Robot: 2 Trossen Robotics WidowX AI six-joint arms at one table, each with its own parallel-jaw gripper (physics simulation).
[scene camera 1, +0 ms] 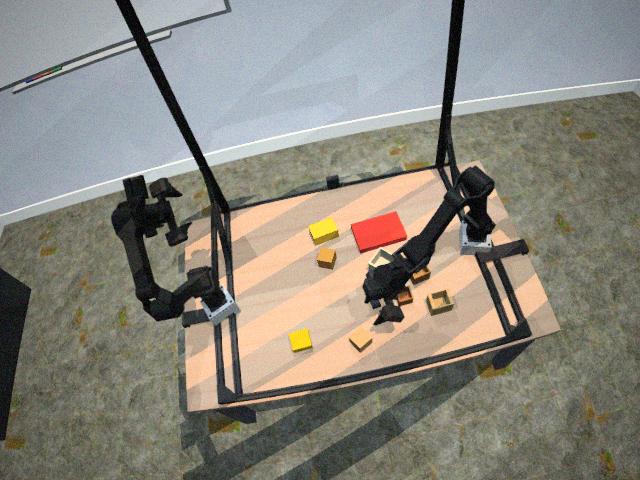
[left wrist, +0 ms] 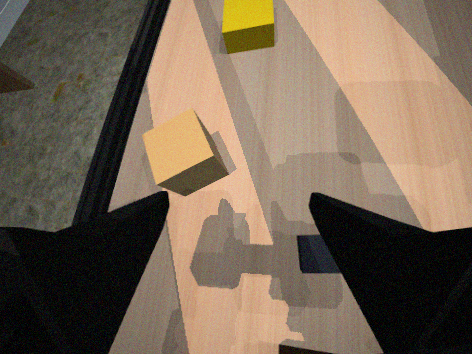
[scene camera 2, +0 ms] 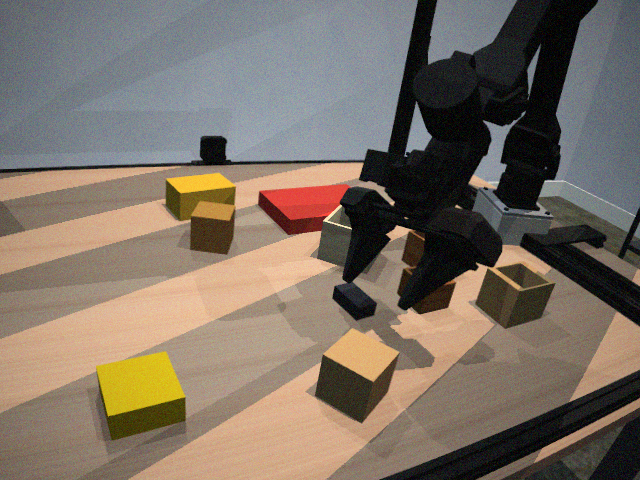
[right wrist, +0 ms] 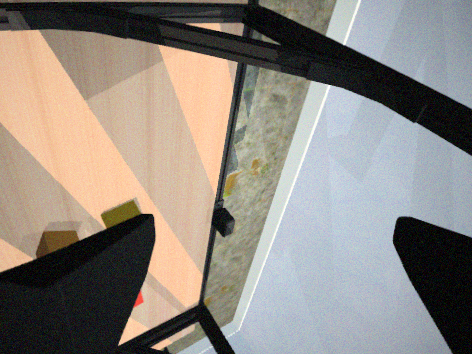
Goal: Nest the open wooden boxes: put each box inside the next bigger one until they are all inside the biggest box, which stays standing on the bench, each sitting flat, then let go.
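Where they show: left gripper, fingertip midpoint: (scene camera 1: pixel 370 313) (left wrist: pixel 240 199) (scene camera 2: pixel 371 294); right gripper, fingertip midpoint: (scene camera 1: pixel 186 209) (right wrist: pixel 275 228); left arm's base at its link origin: (scene camera 1: pixel 476 233) (scene camera 2: pixel 515 201); right arm's base at its link origin: (scene camera 1: pixel 216 301).
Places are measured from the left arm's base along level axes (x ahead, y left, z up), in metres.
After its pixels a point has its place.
Observation:
Four open boxes stand separately: a pale grey-green box (scene camera 1: pixel 379 256) {y 0.084, x 0.329, z -0.045 m} (scene camera 2: pixel 333 246) {y 0.143, x 0.345, z -0.036 m}, partly hidden by the left arm; an olive-tan box (scene camera 1: pixel 439 303) {y 0.238, x 0.122, z -0.058 m} (scene camera 2: pixel 511 304) {y 0.278, x 0.150, z -0.028 m}; a small reddish-brown box (scene camera 1: pixel 404 296) {y 0.220, x 0.237, z -0.057 m} (scene camera 2: pixel 439 301) {y 0.246, x 0.227, z -0.048 m}; and a brown box (scene camera 1: pixel 421 275) {y 0.163, x 0.187, z -0.015 m} (scene camera 2: pixel 412 249) {y 0.137, x 0.230, z -0.036 m} just behind the reddish-brown one. Fingers partly cover both brown boxes in scene camera 2. My left gripper (scene camera 1: pixel 371 312) {y 0.313, x 0.340, z 0.004 m} (scene camera 2: pixel 375 293) {y 0.313, x 0.340, z 0.004 m} (left wrist: pixel 240 199) {y 0.313, x 0.340, z 0.004 m} is open and empty, pointing down above the bench, beside the reddish-brown box. My right gripper (scene camera 1: pixel 185 210) {y 0.155, x 0.880, z 0.288 m} (right wrist: pixel 275 228) {y 0.155, x 0.880, z 0.288 m} is open and empty, raised at the far left, away from the boxes.
A dark blue block (scene camera 2: pixel 354 300) {y 0.256, x 0.337, z -0.044 m} (left wrist: pixel 315 254) {y 0.256, x 0.327, z -0.044 m} lies below the left fingers. A light wooden block (scene camera 1: pixel 360 338) {y 0.389, x 0.361, z -0.011 m} (scene camera 2: pixel 356 361) {y 0.395, x 0.369, z -0.012 m} (left wrist: pixel 180 150) {y 0.377, x 0.359, z -0.012 m} and yellow block (scene camera 1: pixel 300 339) {y 0.403, x 0.547, z -0.034 m} (scene camera 2: pixel 139 387) {y 0.410, x 0.547, z -0.034 m} (left wrist: pixel 248 15) {y 0.398, x 0.539, z -0.034 m} lie nearer the front. A red slab (scene camera 1: pixel 378 230) {y -0.016, x 0.339, z -0.037 m} (scene camera 2: pixel 305 201) {y -0.006, x 0.366, z -0.037 m}, another yellow block (scene camera 1: pixel 323 229) {y 0.005, x 0.529, z -0.016 m} and an orange-brown block (scene camera 1: pixel 326 257) {y 0.119, x 0.502, z -0.012 m} lie behind.

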